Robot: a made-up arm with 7 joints.
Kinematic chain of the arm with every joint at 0, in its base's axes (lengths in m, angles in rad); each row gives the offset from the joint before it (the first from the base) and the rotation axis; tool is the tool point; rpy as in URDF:
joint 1: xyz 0 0 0.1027 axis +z
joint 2: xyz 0 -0.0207 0.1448 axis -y
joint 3: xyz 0 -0.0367 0.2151 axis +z
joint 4: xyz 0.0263 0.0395 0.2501 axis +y
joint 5: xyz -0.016 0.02 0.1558 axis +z
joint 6: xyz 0 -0.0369 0.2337 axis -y
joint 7: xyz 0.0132 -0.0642 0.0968 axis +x
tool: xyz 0 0 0 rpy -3.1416 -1.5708 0
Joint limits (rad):
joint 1: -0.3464..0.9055
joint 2: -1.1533..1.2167
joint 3: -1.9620..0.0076
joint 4: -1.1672..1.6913
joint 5: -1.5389..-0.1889
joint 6: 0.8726..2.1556
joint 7: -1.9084..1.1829
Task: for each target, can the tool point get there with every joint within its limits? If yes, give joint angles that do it. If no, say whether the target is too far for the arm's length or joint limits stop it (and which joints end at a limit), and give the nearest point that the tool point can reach.
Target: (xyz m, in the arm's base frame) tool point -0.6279 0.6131 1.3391
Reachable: no: too far | nearest point -0.4585 0.3099 0.9806 | short by 0.499 m
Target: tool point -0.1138 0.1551 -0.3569
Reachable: no: joint limits stop it (at a limit: joint 1, joint 2, joint 4) | nearest point -0.5306 0.2396 0.0484 | short by 0.587 m
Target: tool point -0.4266 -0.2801 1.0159
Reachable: yes | joints 0.5091 0.6501 -1.6724 0.2176 -0.8408 1.2519 -1.4166
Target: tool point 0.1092 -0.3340 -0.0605
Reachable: no: joint limits stop it (at a limit: joint 1, joint 2, joint 4, joint 5, joint 6) | nearest point 0.4944 -0.5099 0.0628 | short by 0.441 m
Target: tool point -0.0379 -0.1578 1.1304
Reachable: yes | joints 0.5169 0.1858 -1.7789 0.4309 -0.8461 1.6639 0.5382
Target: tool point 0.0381 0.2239 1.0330
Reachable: yes | joints -0.0944 -0.0662 -1.0066 -0.3925 -1.2721 1.5536 0.9221
